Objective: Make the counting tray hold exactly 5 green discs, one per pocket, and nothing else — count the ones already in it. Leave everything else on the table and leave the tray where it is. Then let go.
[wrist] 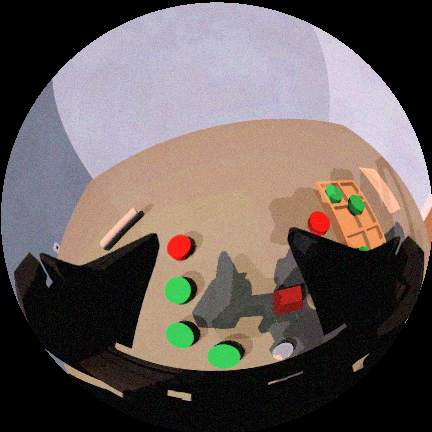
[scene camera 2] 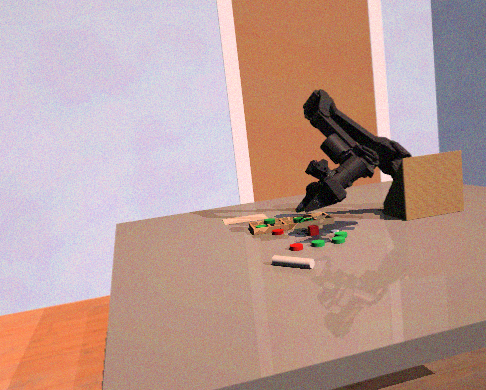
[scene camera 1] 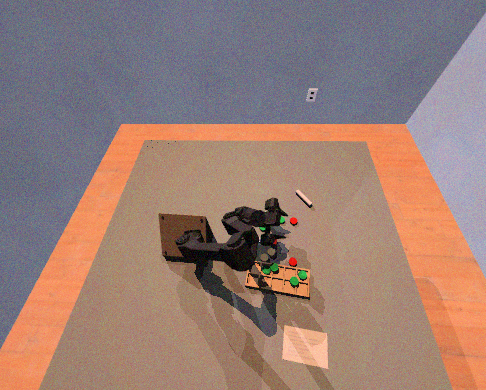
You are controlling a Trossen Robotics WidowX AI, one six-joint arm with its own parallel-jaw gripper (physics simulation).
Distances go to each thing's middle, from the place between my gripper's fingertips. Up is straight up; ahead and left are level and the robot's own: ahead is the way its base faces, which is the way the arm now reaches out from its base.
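Labels:
The wooden counting tray (scene camera 1: 279,281) is 60 mm behind my hand and 70 mm below it, and I find it 180 mm to the right of the hand as well.

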